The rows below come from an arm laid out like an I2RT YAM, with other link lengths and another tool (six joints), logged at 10 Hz.
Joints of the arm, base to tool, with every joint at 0 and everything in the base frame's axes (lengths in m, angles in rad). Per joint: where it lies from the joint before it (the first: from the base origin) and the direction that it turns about. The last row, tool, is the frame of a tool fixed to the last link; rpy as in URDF.
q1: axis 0 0 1 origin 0 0 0.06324
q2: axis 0 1 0 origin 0.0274 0.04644 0.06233
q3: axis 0 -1 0 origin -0.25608 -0.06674 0
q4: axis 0 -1 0 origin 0.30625 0.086 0.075
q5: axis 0 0 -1 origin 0.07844 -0.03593 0.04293
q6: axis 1 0 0 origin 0.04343 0 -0.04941
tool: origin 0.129 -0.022 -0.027 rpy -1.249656 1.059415 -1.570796
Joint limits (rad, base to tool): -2.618..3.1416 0..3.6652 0..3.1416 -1.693..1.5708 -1.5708..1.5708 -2.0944..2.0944
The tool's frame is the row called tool.
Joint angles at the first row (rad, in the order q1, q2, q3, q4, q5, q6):
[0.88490, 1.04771, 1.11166, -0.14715, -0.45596, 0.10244]
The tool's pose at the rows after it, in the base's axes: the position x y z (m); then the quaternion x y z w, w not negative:
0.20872 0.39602 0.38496 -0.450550 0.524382 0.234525 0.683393
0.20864 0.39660 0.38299 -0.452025 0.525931 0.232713 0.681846
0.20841 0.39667 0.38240 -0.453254 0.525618 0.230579 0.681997
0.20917 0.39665 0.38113 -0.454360 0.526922 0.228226 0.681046
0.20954 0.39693 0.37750 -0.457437 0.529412 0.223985 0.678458
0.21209 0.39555 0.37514 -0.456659 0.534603 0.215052 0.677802
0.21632 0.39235 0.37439 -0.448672 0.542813 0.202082 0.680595
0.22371 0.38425 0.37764 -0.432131 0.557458 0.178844 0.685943
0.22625 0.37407 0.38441 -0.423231 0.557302 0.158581 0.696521
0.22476 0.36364 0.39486 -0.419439 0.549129 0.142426 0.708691
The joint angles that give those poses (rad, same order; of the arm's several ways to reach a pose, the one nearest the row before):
[0.88990, 1.04771, 1.10734, -0.14285, -0.44760, 0.10073]
[0.89277, 1.05001, 1.10733, -0.14723, -0.44292, 0.09818]
[0.89512, 1.04999, 1.10748, -0.15033, -0.43875, 0.09340]
[0.89508, 1.05227, 1.10898, -0.15530, -0.43570, 0.09007]
[0.89789, 1.05529, 1.10860, -0.16478, -0.42859, 0.08324]
[0.89892, 1.05648, 1.11021, -0.17621, -0.40945, 0.07785]
[0.90062, 1.05156, 1.10747, -0.18063, -0.37287, 0.07981]
[0.90044, 1.04048, 1.11411, -0.19931, -0.30834, 0.08584]
[0.89899, 1.01309, 1.11233, -0.21432, -0.26615, 0.06873]
[0.89902, 0.98024, 1.11496, -0.23321, -0.23947, 0.04137]

